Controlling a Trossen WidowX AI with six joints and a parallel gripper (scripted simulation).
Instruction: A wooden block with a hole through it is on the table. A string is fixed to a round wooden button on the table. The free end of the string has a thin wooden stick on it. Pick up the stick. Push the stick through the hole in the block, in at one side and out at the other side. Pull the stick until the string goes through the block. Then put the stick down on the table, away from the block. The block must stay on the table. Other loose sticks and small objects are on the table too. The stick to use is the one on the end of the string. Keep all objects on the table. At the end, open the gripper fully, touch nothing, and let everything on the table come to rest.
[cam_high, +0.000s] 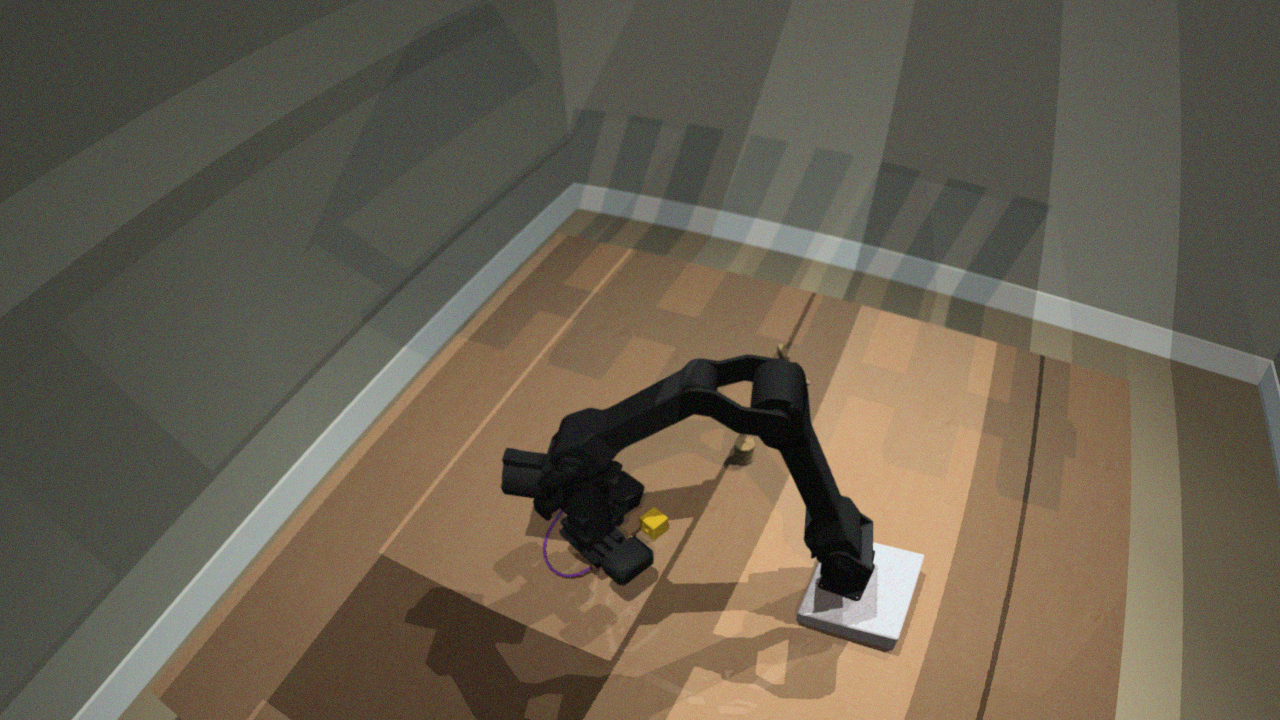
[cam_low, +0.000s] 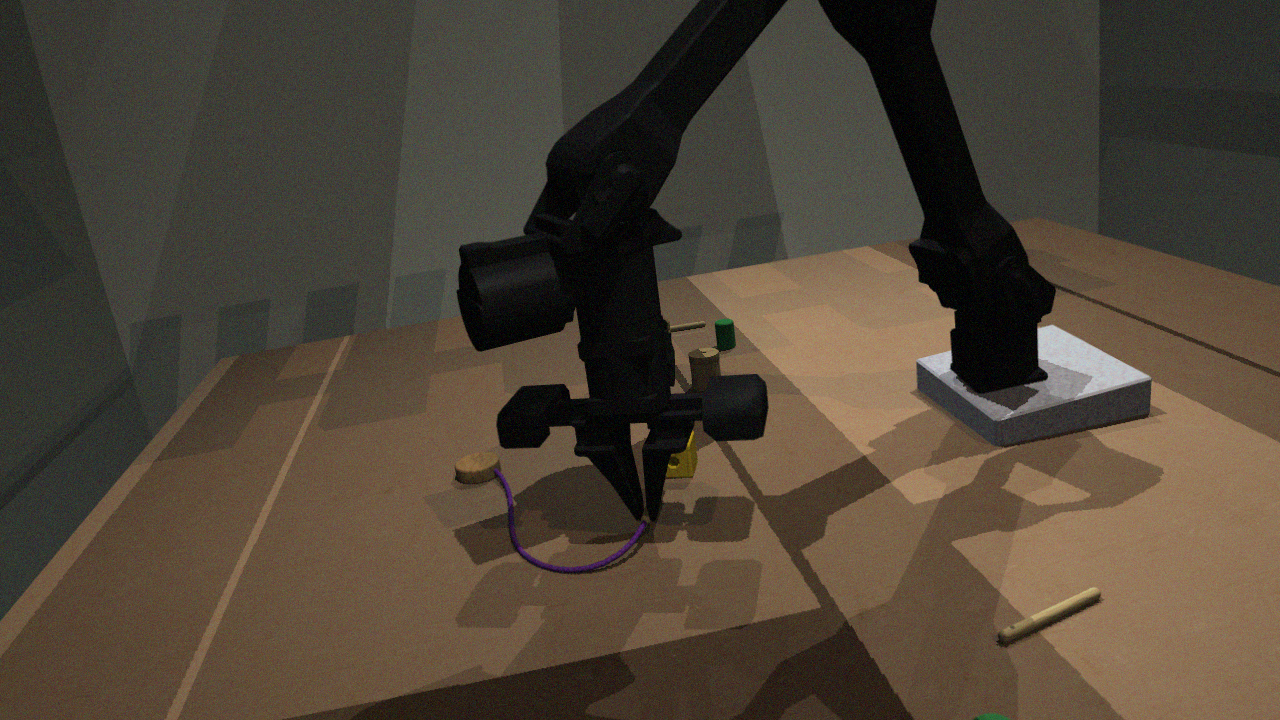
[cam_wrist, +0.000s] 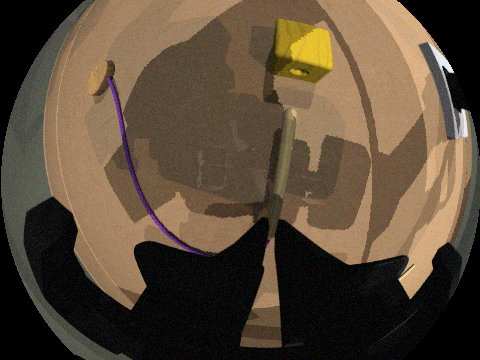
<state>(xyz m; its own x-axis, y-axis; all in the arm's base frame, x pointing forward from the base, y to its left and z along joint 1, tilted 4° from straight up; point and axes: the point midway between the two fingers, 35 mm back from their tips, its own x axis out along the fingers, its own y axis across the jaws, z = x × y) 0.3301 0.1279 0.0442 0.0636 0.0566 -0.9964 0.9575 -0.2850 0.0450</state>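
My gripper tip is now 10 cm to the left of the yellow block and 3 cm past it. Round my gripper tip: round wooden button 16 cm to the right, 14 cm ahead, 1 cm below; then loose stick 21 cm behind, 18 cm to the left, 1 cm below; then short wooden cylinder 29 cm to the right, 9 cm behind.
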